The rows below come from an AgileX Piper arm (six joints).
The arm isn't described. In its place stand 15 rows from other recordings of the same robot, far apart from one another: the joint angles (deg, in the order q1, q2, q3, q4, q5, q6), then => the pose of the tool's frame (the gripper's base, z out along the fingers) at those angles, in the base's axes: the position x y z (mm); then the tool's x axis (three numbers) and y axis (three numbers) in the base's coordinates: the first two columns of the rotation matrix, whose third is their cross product.
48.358, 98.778, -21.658, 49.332, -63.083, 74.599 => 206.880 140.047 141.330 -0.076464 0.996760 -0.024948 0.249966 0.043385 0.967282
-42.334, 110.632, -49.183, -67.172, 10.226, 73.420 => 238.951 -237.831 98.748 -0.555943 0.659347 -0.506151 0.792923 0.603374 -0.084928
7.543, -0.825, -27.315, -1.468, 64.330, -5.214 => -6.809 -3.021 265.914 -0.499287 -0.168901 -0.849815 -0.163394 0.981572 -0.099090
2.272, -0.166, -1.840, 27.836, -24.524, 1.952 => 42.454 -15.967 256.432 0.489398 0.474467 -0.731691 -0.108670 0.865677 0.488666
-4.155, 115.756, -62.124, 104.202, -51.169, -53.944 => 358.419 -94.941 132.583 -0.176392 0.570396 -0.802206 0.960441 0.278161 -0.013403
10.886, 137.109, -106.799, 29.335, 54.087, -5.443 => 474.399 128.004 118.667 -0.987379 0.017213 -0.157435 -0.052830 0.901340 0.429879
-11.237, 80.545, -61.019, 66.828, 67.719, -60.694 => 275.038 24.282 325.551 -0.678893 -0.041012 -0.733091 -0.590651 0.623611 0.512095
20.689, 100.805, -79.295, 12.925, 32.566, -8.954 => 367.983 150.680 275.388 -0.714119 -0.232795 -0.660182 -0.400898 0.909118 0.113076
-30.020, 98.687, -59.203, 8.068, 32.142, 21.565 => 294.605 -162.380 189.329 -0.472706 0.821080 -0.319963 0.793445 0.554546 0.250845
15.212, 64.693, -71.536, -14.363, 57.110, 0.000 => 215.962 39.080 405.457 -0.653560 -0.317313 -0.687147 -0.205078 0.948155 -0.242787
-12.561, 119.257, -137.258, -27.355, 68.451, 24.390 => 434.751 -136.713 412.565 -0.529115 0.336174 -0.779118 0.644389 0.756574 -0.111170
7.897, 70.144, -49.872, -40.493, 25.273, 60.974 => 260.686 10.690 306.692 -0.485404 0.316363 -0.815044 0.310164 0.933912 0.177783
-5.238, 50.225, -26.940, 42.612, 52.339, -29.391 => 134.052 36.688 239.150 -0.878503 0.079768 -0.471030 -0.174896 0.863815 0.472478
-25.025, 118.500, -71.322, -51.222, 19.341, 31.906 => 370.826 -199.045 129.026 -0.868845 0.081782 -0.488283 0.294272 0.878440 -0.376495
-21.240, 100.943, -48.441, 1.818, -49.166, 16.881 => 342.263 -135.373 225.511 0.144729 0.276435 -0.950072 0.357264 0.880809 0.310706
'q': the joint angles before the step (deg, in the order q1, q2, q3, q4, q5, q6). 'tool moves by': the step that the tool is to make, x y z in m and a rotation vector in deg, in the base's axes. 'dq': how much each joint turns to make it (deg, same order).
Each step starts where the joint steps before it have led.
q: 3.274, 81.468, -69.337, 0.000, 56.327, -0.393
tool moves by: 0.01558, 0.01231, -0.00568, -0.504, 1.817, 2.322
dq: 2.228, 3.881, -2.968, -0.341, 0.937, -0.058
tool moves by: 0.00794, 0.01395, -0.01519, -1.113, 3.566, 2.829
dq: 2.542, 3.177, -0.521, -0.606, 1.014, -0.217
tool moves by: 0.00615, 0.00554, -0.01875, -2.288, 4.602, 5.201
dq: 0.857, 3.236, -0.002, -0.118, 1.588, -4.585
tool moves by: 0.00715, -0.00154, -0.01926, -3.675, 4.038, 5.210
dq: 0.000, 3.340, 0.000, -1.884, 1.073, -4.885
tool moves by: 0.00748, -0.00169, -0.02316, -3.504, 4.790, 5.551
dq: 0.000, 3.987, 0.000, -1.994, 0.991, -5.031
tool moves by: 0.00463, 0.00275, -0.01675, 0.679, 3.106, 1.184
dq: 0.001, 2.817, -0.001, 1.428, 0.034, -1.747
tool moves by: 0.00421, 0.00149, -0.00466, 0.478, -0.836, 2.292
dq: -0.001, 0.846, -0.050, 0.540, -1.820, -2.434
